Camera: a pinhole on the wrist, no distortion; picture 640 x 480 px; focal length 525.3 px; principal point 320.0 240.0 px. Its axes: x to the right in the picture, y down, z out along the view. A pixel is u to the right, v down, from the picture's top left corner.
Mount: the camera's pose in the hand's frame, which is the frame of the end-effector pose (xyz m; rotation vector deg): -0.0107 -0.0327 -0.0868 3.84 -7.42 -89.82
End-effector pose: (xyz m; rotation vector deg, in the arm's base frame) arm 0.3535 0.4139 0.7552 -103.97 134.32 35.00
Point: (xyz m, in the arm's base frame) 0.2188 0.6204 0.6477
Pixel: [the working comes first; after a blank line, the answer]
In the camera's frame: -0.1646 -0.0661 0.3013

33 125
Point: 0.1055 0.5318 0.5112
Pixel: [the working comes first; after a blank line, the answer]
In the camera's frame: -0.2169 0.1027 0.3912

29 378
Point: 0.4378 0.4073 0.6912
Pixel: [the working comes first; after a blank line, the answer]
In the camera's frame: 0.0692 0.0303 0.1244

612 368
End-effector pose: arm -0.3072 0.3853 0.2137 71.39 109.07 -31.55
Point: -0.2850 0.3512 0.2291
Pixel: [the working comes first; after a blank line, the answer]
In the camera's frame: -0.0347 -0.0116 0.1137

160 186
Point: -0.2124 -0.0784 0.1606
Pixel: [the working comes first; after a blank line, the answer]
In the camera's frame: 0.1016 -0.1680 0.5029

426 65
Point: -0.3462 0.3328 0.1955
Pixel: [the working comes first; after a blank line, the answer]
In the camera's frame: 0.0307 0.0188 0.1178

457 324
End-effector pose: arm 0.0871 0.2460 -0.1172 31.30 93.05 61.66
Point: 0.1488 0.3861 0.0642
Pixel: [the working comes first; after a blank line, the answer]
In the camera's frame: -0.2385 0.0318 0.1976

outside the picture
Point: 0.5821 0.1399 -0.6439
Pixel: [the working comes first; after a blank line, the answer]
In the camera's frame: 0.5731 0.0970 0.4925

outside the picture
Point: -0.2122 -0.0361 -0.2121
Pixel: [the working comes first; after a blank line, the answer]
In the camera's frame: 0.1249 -0.1001 -0.2876

behind the camera
